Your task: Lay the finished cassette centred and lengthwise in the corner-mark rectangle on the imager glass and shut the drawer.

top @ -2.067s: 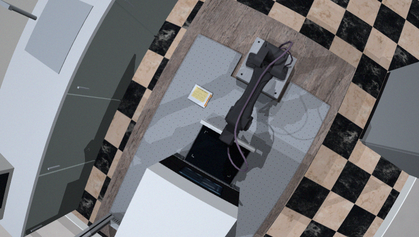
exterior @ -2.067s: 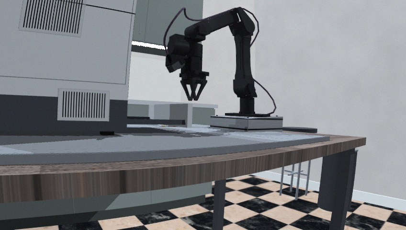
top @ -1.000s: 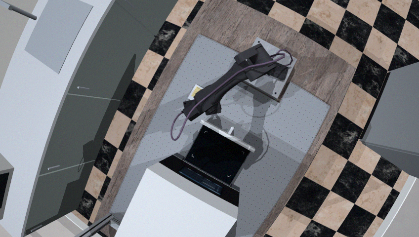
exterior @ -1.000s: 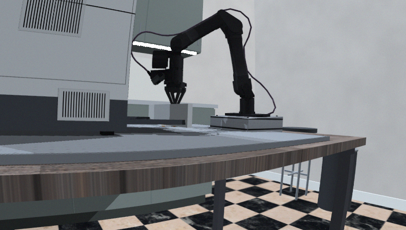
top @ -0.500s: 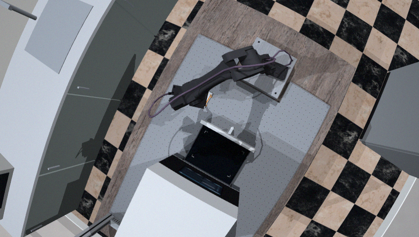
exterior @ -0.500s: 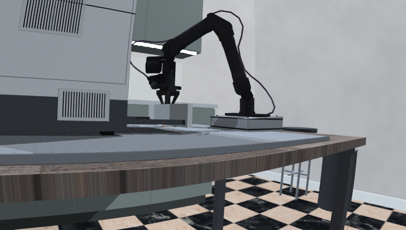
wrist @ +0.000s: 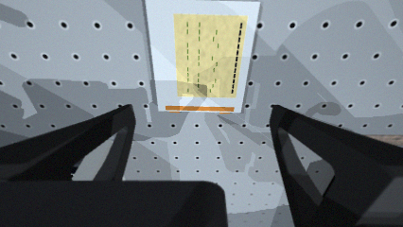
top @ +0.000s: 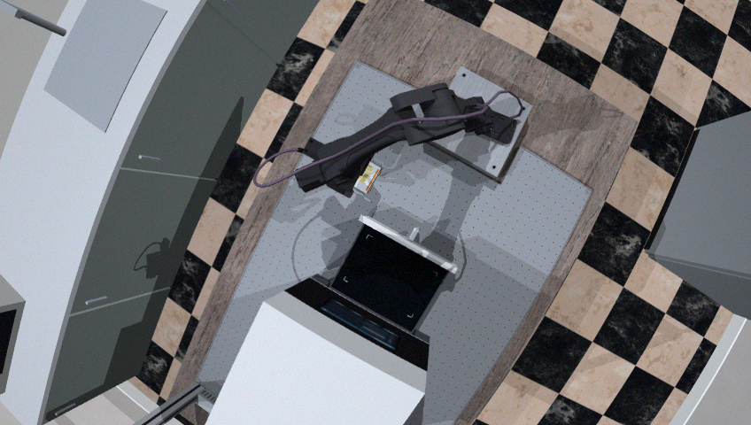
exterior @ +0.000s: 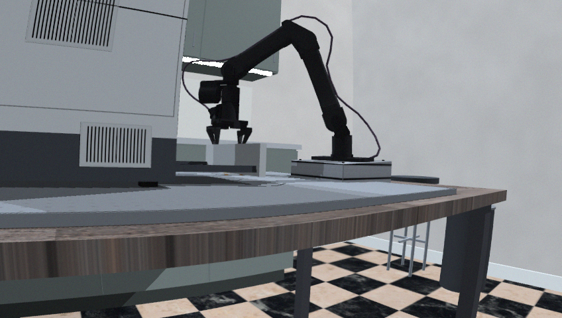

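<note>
Now: the cassette FINISHED 70 mm below my hand. Also, from my hand: imager drawer: 240 mm ahead, 180 mm to the left, 20 mm below.
</note>
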